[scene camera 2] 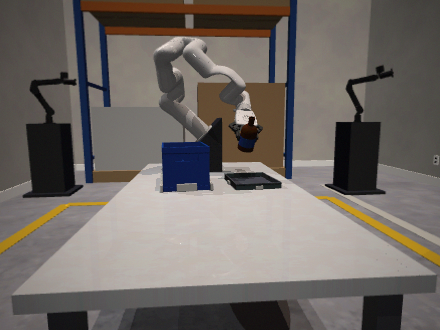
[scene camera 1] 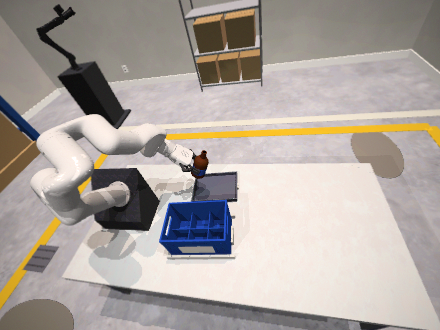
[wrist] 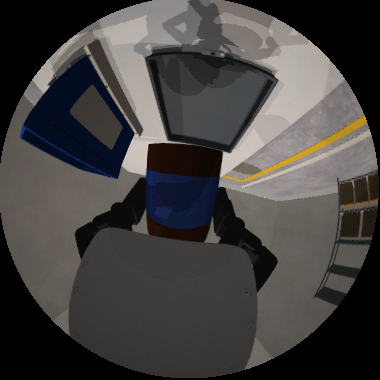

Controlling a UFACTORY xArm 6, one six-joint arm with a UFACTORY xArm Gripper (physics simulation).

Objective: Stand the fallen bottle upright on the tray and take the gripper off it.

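Frame: origin at the arm's base, x ahead, y right, z down, level; metres.
Seen in the pictures: gripper, between the fingertips: point(scene camera 2: 247, 139) point(scene camera 1: 200, 167) point(wrist: 180, 192); arm's base, origin of its link: point(scene camera 2: 204, 134) point(scene camera 1: 119, 193).
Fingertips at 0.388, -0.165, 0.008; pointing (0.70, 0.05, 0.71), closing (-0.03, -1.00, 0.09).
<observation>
Offsets run from my fingertips to a thing's middle, as dx, dy, dz. Level surfaces: height alone.
A brown bottle {+0.010, -0.003, -0.028} point(scene camera 1: 201, 162) point(scene camera 2: 248, 135) point(wrist: 183, 197) with a blue label is held in the air, neck up and leaning slightly. My gripper point(scene camera 1: 196, 169) point(scene camera 2: 246, 131) point(wrist: 180, 192) is shut on it, one finger on each side of the label. The dark tray {+0.046, -0.006, +0.178} point(scene camera 1: 236, 187) point(scene camera 2: 271, 185) point(wrist: 159, 100) lies flat on the table. In scene camera 2 the bottle's base hangs clearly above the tray. In the wrist view the base end of the bottle points toward the tray. The neck is hidden in the wrist view.
A blue crate {+0.020, +0.286, +0.103} point(scene camera 1: 197, 246) point(scene camera 2: 185, 167) point(wrist: 70, 145) with compartments stands beside the tray on the white table {dz +0.191} point(scene camera 1: 310, 240) point(scene camera 2: 220, 240). The robot's black base block point(scene camera 1: 142, 200) stands near the crate. A shelf rack with boxes stands beyond the table.
</observation>
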